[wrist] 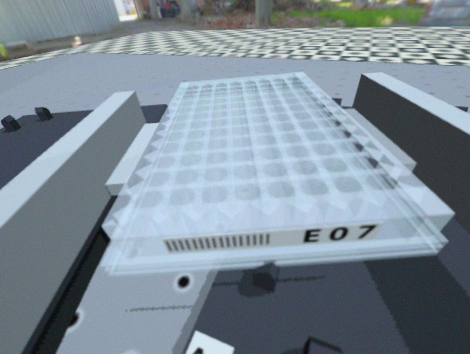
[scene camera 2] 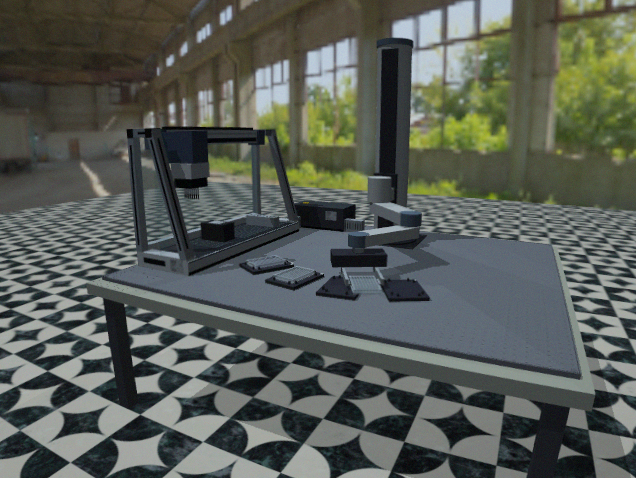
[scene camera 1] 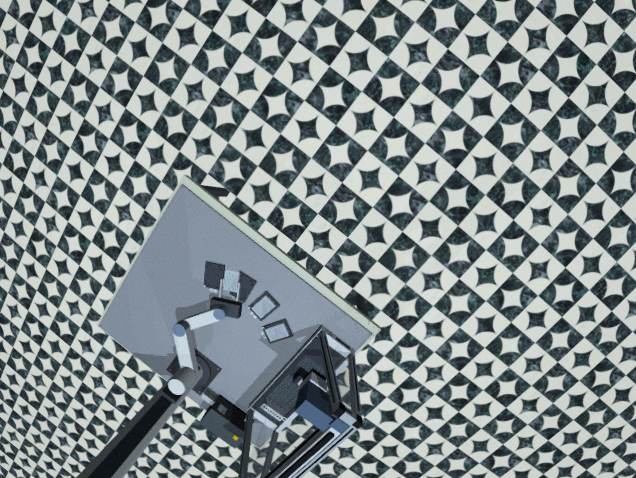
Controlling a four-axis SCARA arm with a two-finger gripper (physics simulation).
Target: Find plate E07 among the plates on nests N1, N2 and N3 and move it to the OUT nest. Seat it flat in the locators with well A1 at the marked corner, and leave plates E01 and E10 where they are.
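Places are measured from the arm's base along level axes (x ahead, y left, z up), in metres.
Pixels of known places: gripper, fingertip midpoint: [wrist: 248, 104] [scene camera 2: 364, 282] [scene camera 1: 230, 280].
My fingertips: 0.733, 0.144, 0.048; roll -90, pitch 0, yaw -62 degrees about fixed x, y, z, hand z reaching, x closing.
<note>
Ahead of a thing's pixels: the offset from my fingertips to its top centre, as dx, dy, dz. "pt": to the spot under its first point.
My gripper [scene camera 1: 230, 289] [scene camera 2: 363, 281] [wrist: 248, 104] is shut on plate E07 @[-0.006, -0.004, -0.001] [scene camera 1: 231, 280] [scene camera 2: 365, 284] [wrist: 250, 165], a clear well plate with its label facing the wrist camera. The plate looks level and is held above the table, over the gap between two dark nests and partly over the right one. The left nest @[-0.063, +0.104, -0.013] [scene camera 1: 214, 274] [scene camera 2: 407, 289] [wrist: 30, 142] and the right nest @[-0.005, -0.074, -0.013] [scene camera 1: 248, 283] [scene camera 2: 335, 287] [wrist: 320, 300] show locator pegs. Their names cannot be read. A plate @[-0.017, -0.250, -0.009] [scene camera 1: 264, 305] [scene camera 2: 296, 274] and another plate @[-0.097, -0.413, -0.009] [scene camera 1: 277, 331] [scene camera 2: 267, 263] rest on other nests; their labels are unreadable.
A framed machine @[pt +0.117, -0.710, +0.263] [scene camera 1: 336, 370] [scene camera 2: 172, 205] with a blue head stands beside the plate-bearing nests. A dark box @[pt -0.773, -0.502, +0.079] [scene camera 1: 224, 418] [scene camera 2: 324, 214] stands behind, near the arm's column [scene camera 1: 133, 426] [scene camera 2: 403, 113]. The table's pale edge [scene camera 1: 277, 251] [scene camera 2: 334, 354] runs beyond the nests.
</note>
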